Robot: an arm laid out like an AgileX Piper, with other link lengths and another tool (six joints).
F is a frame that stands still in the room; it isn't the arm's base.
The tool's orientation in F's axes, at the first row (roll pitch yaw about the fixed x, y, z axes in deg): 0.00, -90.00, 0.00
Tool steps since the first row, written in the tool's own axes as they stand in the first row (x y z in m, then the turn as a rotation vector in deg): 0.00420, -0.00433, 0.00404, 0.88, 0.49, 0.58; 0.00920, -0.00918, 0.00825, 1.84, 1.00, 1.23; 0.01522, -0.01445, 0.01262, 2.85, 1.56, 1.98; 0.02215, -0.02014, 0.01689, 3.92, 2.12, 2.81; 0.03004, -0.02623, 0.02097, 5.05, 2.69, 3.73; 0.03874, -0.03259, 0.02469, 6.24, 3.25, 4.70
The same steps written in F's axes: -0.00404, -0.00433, 0.00420, -0.58, 0.49, 0.88; -0.00825, -0.00918, 0.00920, -1.23, 1.00, 1.84; -0.01262, -0.01445, 0.01522, -1.98, 1.56, 2.85; -0.01689, -0.02014, 0.02215, -2.81, 2.12, 3.92; -0.02097, -0.02623, 0.03004, -3.73, 2.69, 5.05; -0.02469, -0.03259, 0.03874, -4.70, 3.25, 6.24
